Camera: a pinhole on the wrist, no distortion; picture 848 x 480 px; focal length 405.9 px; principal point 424.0 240.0 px. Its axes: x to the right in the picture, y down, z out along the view. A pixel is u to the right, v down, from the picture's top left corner.
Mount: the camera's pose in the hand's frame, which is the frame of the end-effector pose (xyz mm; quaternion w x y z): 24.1 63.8 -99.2 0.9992 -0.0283 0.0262 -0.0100
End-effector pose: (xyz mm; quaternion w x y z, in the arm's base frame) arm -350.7 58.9 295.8 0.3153 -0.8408 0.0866 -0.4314
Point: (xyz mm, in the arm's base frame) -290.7 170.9 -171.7
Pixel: 34 355
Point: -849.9 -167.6 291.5
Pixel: behind the camera
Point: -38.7 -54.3 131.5
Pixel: 512 397
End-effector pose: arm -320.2 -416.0 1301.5 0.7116 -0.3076 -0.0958 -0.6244
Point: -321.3 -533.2 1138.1
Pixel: behind the camera
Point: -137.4 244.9 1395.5
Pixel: 52 281
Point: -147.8 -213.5 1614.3
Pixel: 407 222
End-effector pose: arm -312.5 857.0 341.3 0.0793 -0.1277 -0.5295 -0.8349
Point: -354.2 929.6 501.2
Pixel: 514 276
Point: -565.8 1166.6 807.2
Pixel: 660 323
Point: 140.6 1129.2 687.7
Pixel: 133 393
